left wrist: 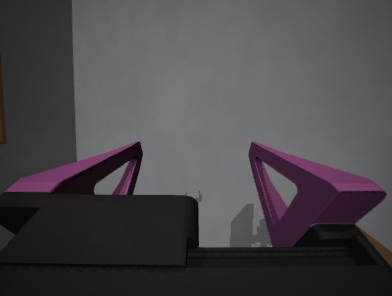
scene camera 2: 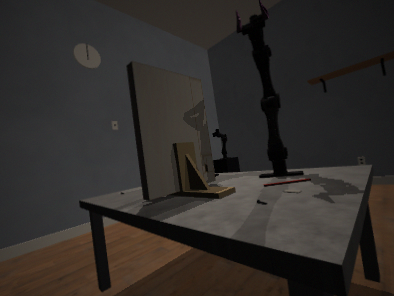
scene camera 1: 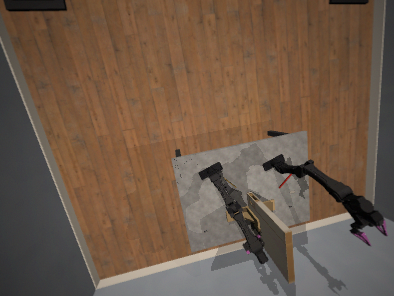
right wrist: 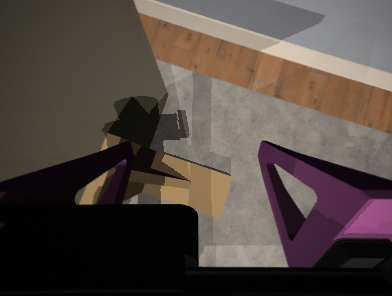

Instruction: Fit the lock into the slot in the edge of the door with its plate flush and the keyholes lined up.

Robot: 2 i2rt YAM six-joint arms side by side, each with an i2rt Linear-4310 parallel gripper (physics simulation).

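Places are measured from the left arm's base along level axes (x left, y back, z up), in centimetres.
Pixels of known places: left gripper, fingertip midpoint: (left wrist: pixel 195 147) (scene camera 2: pixel 247 5) (scene camera 1: pixel 378 240); right gripper, fingertip midpoint: (right wrist: pixel 195 148); left arm's base, origin of the base link: (scene camera 2: pixel 280 175) (scene camera 1: pixel 273 162); right arm's base, origin of the base link: (scene camera 1: pixel 210 170).
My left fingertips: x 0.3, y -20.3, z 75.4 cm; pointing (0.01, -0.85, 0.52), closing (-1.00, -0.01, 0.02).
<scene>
For each thing: its top centre in the pictures, then the offset to it from my left fingertips. Level surfaces: height alone.
- small tan piece, middle of its top: (scene camera 1: pixel 227 186) dz -72.8, dx -46.4, dy +21.7 cm
- red rod, middle of its top: (scene camera 2: pixel 286 181) (scene camera 1: pixel 285 180) dz -74.8, dx +3.9, dy -1.5 cm
- pale flat piece, middle of its top: (scene camera 2: pixel 292 190) dz -75.2, dx +6.2, dy -15.9 cm
- dark screw-like piece, middle of its top: (scene camera 2: pixel 261 200) dz -74.4, dx -0.5, dy -29.2 cm
- grey table, its level: dz -75.4 cm
The door (scene camera 1: pixel 275 232) (scene camera 2: pixel 165 125) (right wrist: pixel 60 75) stands upright on the table, held by wooden brackets. A small dark hole (scene camera 2: pixel 205 168) shows low near its right edge in scene camera 2. A small tan piece (scene camera 1: pixel 229 184) shows partly behind the right arm in scene camera 1; it may be the lock, but is too hidden to tell. My left gripper (scene camera 1: pixel 377 239) (scene camera 2: pixel 249 7) (left wrist: pixel 195 147) is open and empty, high up and away from the door. My right gripper (scene camera 1: pixel 253 244) (right wrist: pixel 195 148) is open and empty, above the table beside the door's face.
A wooden bracket (scene camera 2: pixel 215 192) (right wrist: pixel 209 187) juts from the door's foot. A red rod (scene camera 1: pixel 285 181) (scene camera 2: pixel 287 182), a pale flat piece (scene camera 2: pixel 292 191) and a dark screw-like piece (scene camera 2: pixel 262 202) lie on the grey table (scene camera 1: pixel 200 235) (scene camera 2: pixel 310 225). A wall stands behind.
</scene>
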